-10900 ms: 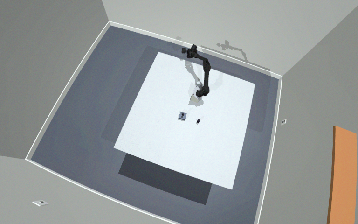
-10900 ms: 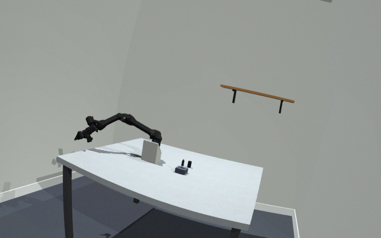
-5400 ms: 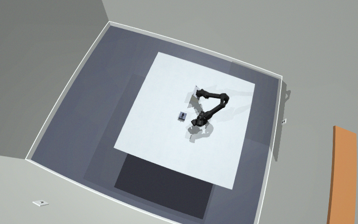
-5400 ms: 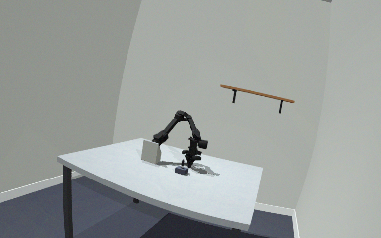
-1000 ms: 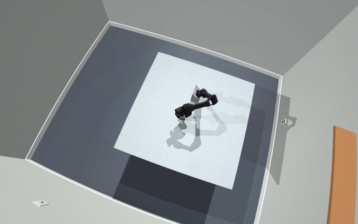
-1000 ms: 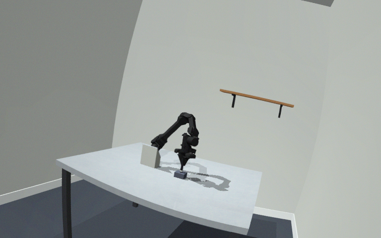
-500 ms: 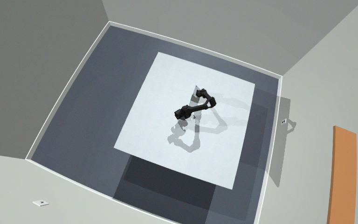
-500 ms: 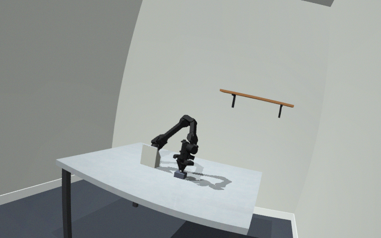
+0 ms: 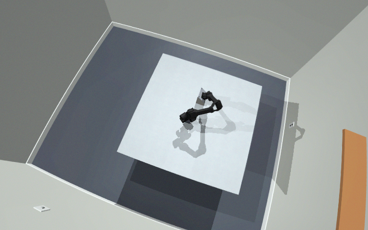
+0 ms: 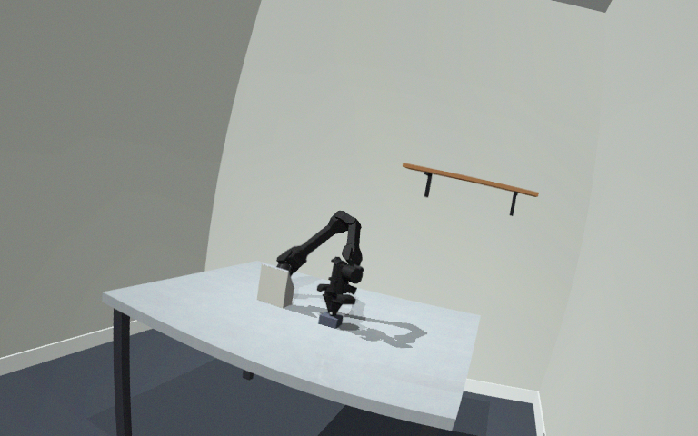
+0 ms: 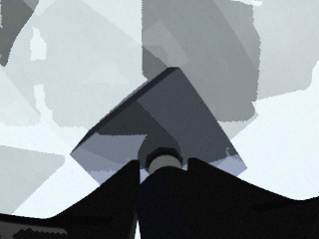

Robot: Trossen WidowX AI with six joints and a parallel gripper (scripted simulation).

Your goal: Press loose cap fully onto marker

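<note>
The holder block lies 2 cm below my gripper tip. From my gripper tip the other things lie so: dark cap: 5 cm above.
</note>
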